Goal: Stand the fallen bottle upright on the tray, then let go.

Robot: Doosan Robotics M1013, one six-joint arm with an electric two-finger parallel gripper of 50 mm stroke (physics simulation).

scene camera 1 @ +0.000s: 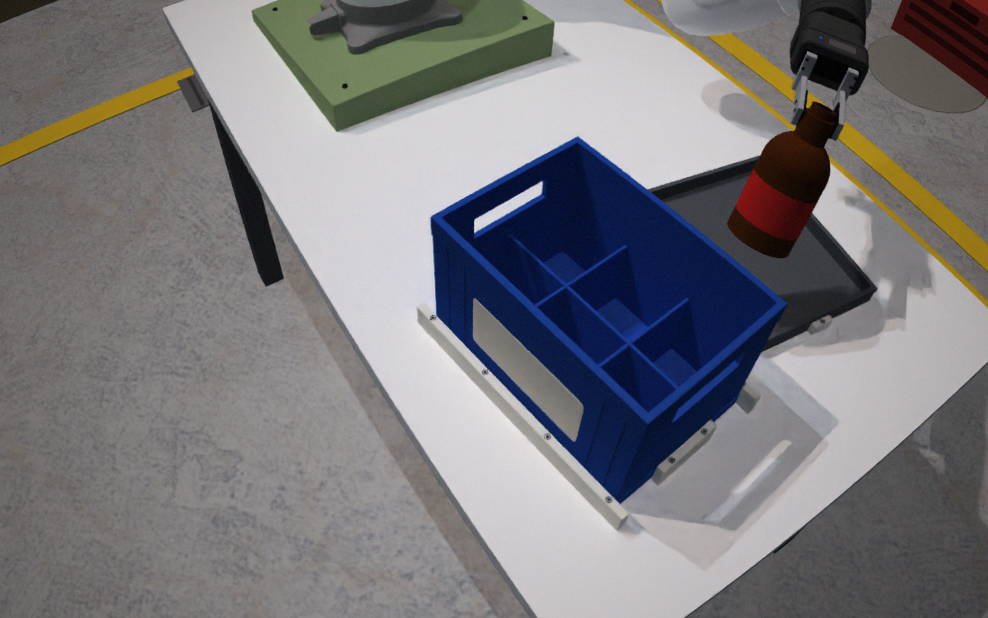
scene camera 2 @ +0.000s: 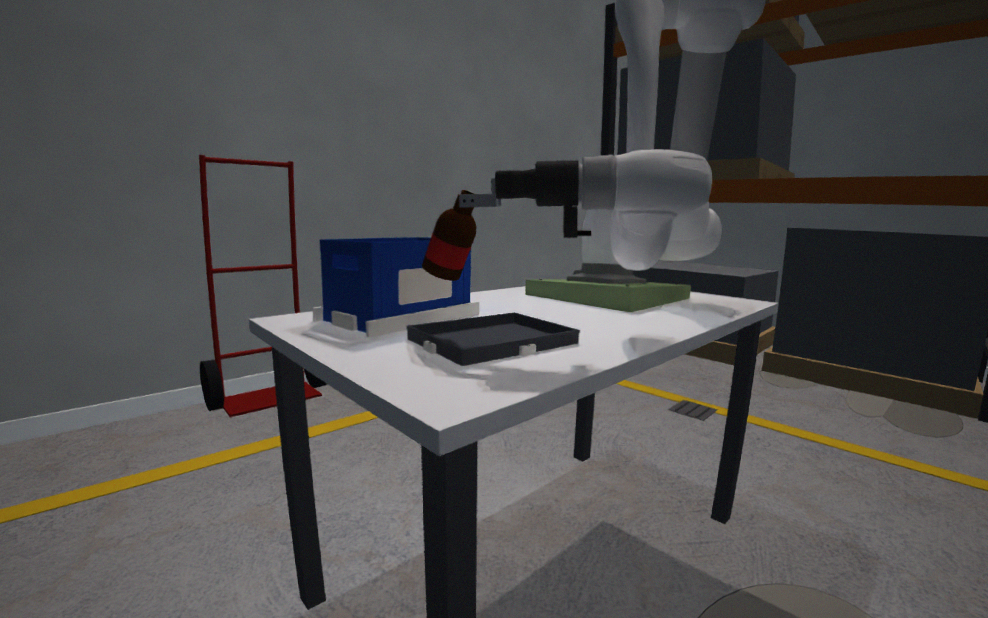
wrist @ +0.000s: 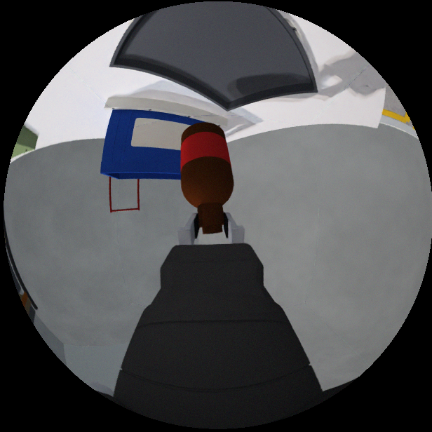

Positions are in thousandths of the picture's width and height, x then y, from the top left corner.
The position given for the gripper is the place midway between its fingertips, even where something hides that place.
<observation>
In view: the gripper (scene camera 1: 827, 201) and a brown bottle (scene camera 1: 803, 274).
The brown bottle also shows in scene camera 2 (scene camera 2: 461, 373) and in the wrist view (wrist: 480, 422). The gripper is seen too in scene camera 2 (scene camera 2: 468, 324) and in the wrist view (wrist: 487, 510).
</observation>
